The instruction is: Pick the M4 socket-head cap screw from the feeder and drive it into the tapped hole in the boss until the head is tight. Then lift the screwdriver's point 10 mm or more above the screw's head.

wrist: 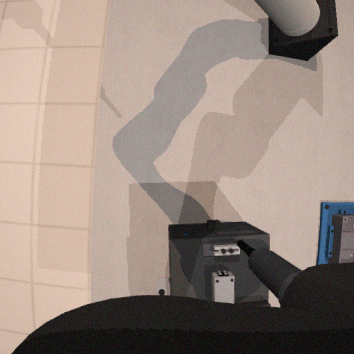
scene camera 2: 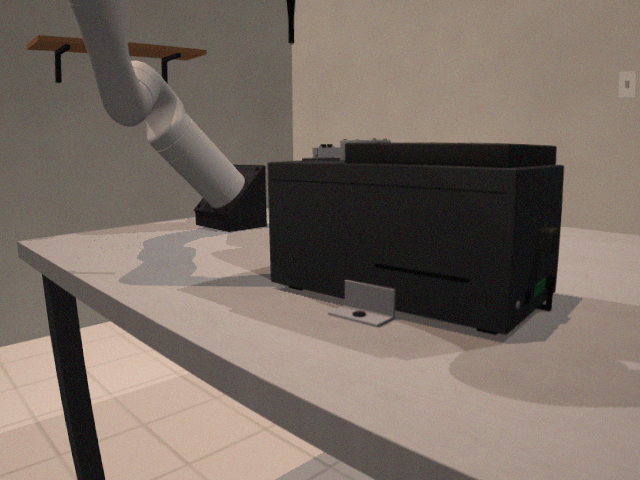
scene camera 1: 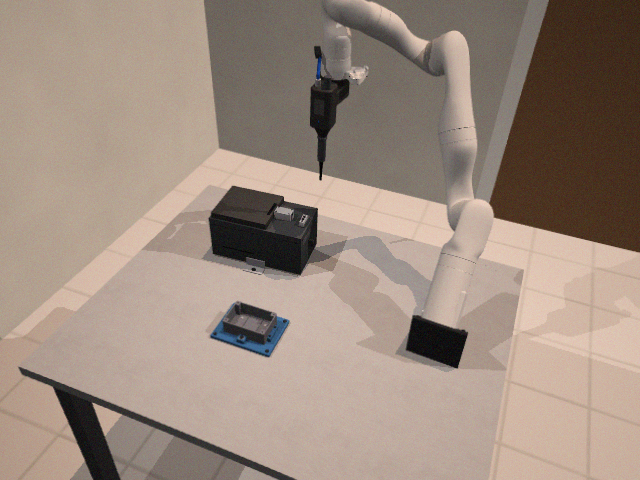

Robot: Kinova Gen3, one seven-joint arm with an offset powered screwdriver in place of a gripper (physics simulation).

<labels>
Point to a black cover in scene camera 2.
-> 497, 155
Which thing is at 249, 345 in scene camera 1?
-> A blue plate.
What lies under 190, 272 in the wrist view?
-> A black feeder.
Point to a black feeder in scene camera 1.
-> At 278, 254
</labels>
